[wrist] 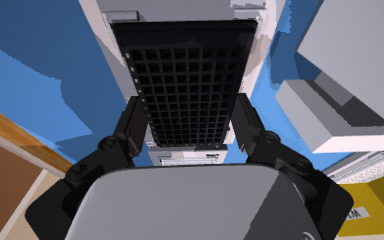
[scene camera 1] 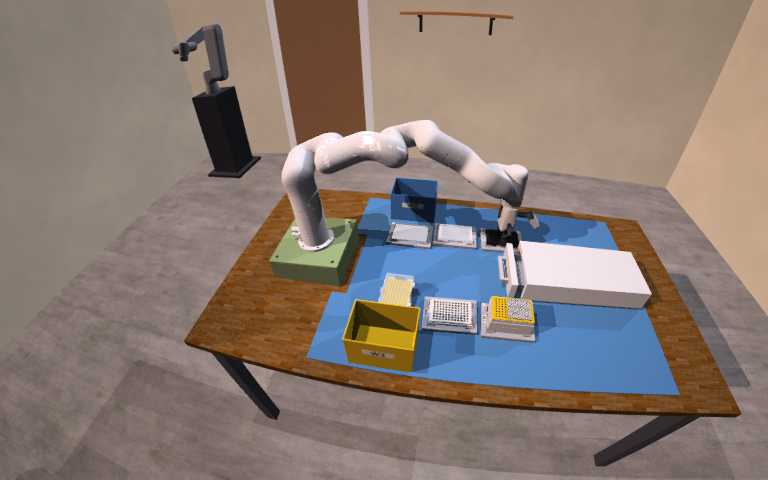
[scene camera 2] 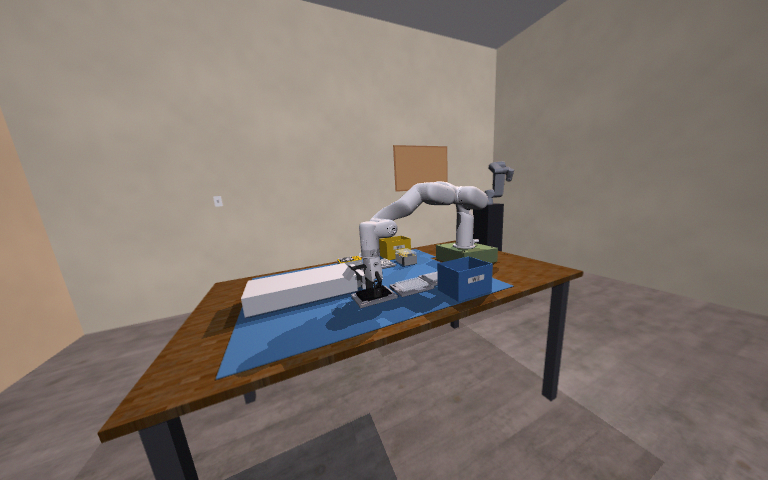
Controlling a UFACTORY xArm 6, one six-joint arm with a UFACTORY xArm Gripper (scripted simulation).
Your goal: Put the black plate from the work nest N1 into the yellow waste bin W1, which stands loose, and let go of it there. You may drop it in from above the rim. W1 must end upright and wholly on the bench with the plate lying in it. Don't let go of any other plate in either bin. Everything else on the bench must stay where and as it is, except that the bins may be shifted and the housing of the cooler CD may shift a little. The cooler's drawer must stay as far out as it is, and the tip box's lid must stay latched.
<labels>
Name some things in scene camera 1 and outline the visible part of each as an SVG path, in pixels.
A yellow bin W1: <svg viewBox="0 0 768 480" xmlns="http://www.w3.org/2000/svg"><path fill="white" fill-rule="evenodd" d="M355 299L342 339L348 362L412 372L413 351L419 330L420 308Z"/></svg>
A white cooler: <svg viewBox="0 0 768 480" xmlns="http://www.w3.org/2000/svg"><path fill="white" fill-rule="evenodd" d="M498 256L500 282L506 282L507 298L514 298L515 293L520 292L521 299L536 302L641 309L652 295L631 252L520 241L516 255L514 255L512 243L507 243L504 255Z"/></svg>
A blue bin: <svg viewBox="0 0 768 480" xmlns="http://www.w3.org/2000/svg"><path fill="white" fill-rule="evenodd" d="M396 178L390 194L391 219L434 223L438 181Z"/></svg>
</labels>
